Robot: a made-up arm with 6 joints.
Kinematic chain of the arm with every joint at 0, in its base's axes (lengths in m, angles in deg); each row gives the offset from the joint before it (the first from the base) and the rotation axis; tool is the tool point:
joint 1: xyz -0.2 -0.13 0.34 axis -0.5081 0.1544 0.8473
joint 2: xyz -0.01 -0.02 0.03 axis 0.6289 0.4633 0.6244
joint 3: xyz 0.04 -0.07 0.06 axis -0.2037 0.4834 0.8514
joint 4: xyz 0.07 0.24 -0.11 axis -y
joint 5: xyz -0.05 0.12 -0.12 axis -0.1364 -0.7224 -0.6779
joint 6: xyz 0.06 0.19 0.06 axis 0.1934 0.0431 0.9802
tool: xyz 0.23 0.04 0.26
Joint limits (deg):
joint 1: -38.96..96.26
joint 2: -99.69..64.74
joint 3: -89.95..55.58
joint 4: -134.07..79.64
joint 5: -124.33..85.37
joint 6: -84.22..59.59
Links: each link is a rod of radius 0.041 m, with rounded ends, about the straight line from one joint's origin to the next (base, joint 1, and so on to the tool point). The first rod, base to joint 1, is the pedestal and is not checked.
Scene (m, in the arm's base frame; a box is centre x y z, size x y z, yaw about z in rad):
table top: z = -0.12
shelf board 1: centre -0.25 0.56 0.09 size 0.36 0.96 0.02 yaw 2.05
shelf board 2: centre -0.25 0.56 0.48 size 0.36 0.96 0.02 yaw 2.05
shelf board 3: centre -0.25 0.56 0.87 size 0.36 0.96 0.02 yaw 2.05
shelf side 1: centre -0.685 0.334 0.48 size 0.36 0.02 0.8 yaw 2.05
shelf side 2: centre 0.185 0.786 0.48 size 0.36 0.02 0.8 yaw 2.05
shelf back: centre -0.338 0.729 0.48 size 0.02 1 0.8 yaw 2.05
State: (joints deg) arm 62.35 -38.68 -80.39 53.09 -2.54 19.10
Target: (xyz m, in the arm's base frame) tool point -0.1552 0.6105 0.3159
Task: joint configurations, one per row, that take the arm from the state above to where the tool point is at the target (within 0.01 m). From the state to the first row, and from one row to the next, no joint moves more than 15 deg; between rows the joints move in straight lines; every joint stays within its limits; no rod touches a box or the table.
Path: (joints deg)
1: 55.13 -37.13 -81.14 53.09 4.03 6.22
2: 47.92 -35.57 -81.89 53.10 10.60 -6.65
3: 40.70 -34.02 -82.64 53.10 17.17 -19.53
4: 33.48 -32.46 -83.40 53.11 23.74 -32.40
5: 31.36 -40.89 -71.68 59.74 23.19 -27.48
6: 29.25 -49.32 -59.97 66.37 22.63 -22.57
7: 27.13 -57.75 -48.26 73.01 22.07 -17.65
8: 25.01 -66.17 -36.55 79.64 21.52 -12.73
9: 32.87 -62.21 -39.23 76.68 10.82 0.94
10: 40.74 -58.25 -41.91 73.71 0.13 14.62
11: 48.60 -54.29 -44.59 70.75 -10.56 28.29
12: 56.46 -50.33 -47.27 67.78 -21.25 41.96

